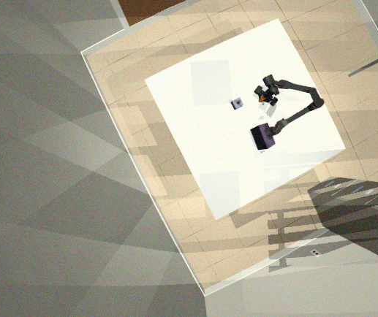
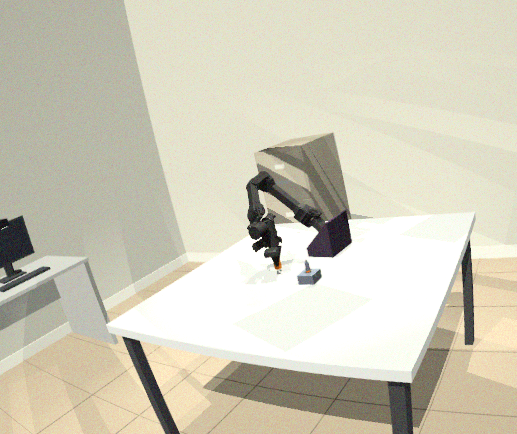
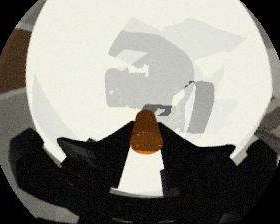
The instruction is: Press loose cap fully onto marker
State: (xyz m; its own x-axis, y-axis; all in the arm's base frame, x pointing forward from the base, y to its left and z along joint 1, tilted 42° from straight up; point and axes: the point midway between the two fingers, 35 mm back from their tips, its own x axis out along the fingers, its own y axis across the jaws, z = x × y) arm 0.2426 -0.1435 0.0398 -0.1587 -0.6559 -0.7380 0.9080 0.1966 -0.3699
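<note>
The grey holder block lies 180 mm to the left of my gripper tip, 70 mm ahead of it and 20 mm below it. Round my gripper tip: orange cap (10 mm above).
</note>
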